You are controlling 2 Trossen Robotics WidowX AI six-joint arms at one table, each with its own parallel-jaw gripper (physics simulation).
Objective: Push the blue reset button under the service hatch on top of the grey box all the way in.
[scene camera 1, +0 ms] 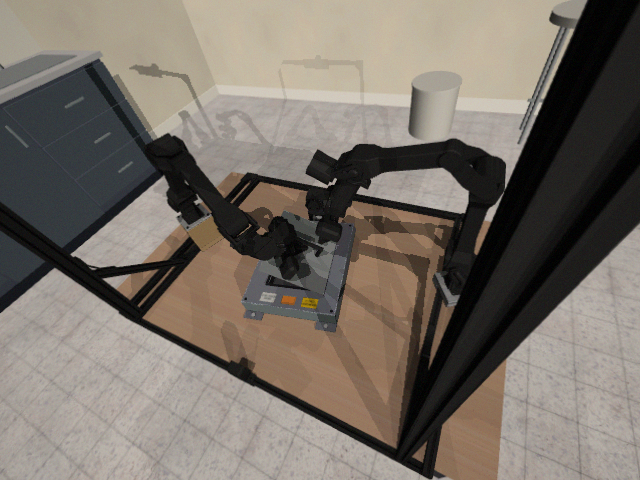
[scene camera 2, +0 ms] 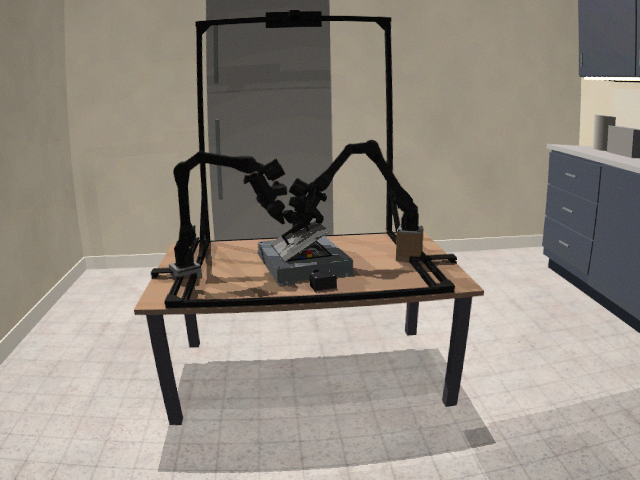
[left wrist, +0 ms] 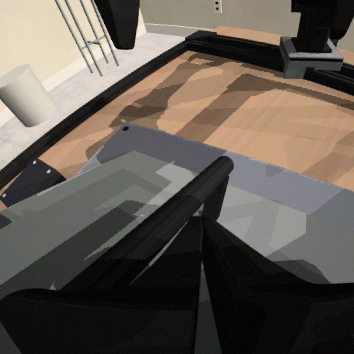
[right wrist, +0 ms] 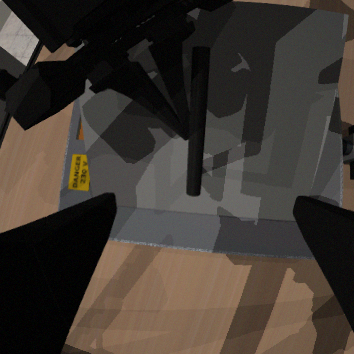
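Observation:
The grey box (scene camera 1: 338, 281) (scene camera 2: 294, 272) (right wrist: 165, 230) sits on the table. Its service hatch (scene camera 1: 315, 273) (scene camera 2: 305, 245) (right wrist: 295, 165) is tilted partly open. My left gripper (scene camera 2: 309, 223) (left wrist: 199, 223) (right wrist: 188, 136) is shut and empty, its tips beside the hatch's black bar handle (left wrist: 175, 205) (right wrist: 198, 125); contact is unclear. In scene camera 2, small red and yellow parts (scene camera 2: 309, 253) and a tiny bluish patch show under the hatch; whether it is the button, and its depth, I cannot tell. My right gripper (scene camera 2: 281, 219) (right wrist: 206, 203) is open and empty above the hatch.
A small black block (scene camera 2: 323, 281) is at the box's near side in scene camera 2. White, orange (scene camera 1: 288, 299) and yellow (scene camera 1: 309, 303) (right wrist: 79, 172) labels lie along one box edge. Black frame rails (scene camera 2: 310, 300) border the wooden table. Both arms stand close together over the box.

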